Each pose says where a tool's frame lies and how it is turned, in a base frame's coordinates. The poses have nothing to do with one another.
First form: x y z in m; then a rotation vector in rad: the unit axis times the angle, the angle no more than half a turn.
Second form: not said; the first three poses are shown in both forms.
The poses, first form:
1: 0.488 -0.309 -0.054 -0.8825 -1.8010 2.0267
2: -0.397 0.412 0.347 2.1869 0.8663 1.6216
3: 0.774 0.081 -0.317 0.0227 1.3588 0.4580
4: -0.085 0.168 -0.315 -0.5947 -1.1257 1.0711
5: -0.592 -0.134 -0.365 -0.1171 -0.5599 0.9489
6: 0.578 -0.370 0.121 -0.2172 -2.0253 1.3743
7: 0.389 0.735 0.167 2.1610 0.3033 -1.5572
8: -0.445 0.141 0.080 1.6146 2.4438 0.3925
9: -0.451 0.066 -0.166 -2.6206 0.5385 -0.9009
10: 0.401 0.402 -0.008 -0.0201 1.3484 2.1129
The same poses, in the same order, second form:
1: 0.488 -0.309 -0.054 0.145 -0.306 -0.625 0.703
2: -0.397 0.412 0.347 0.142 0.758 0.300 0.562
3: 0.774 0.081 -0.317 0.754 0.010 0.623 0.210
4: -0.085 0.168 -0.315 0.673 -0.264 -0.500 0.476
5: -0.592 -0.134 -0.365 0.850 -0.056 -0.266 0.451
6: 0.578 -0.370 0.121 0.336 -0.083 -0.776 0.527
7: 0.389 0.735 0.167 0.228 0.785 0.110 -0.566
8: -0.445 0.141 0.080 0.093 0.544 0.823 0.132
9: -0.451 0.066 -0.166 0.159 -0.917 0.188 -0.315
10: 0.401 0.402 -0.008 0.312 -0.008 0.511 0.801
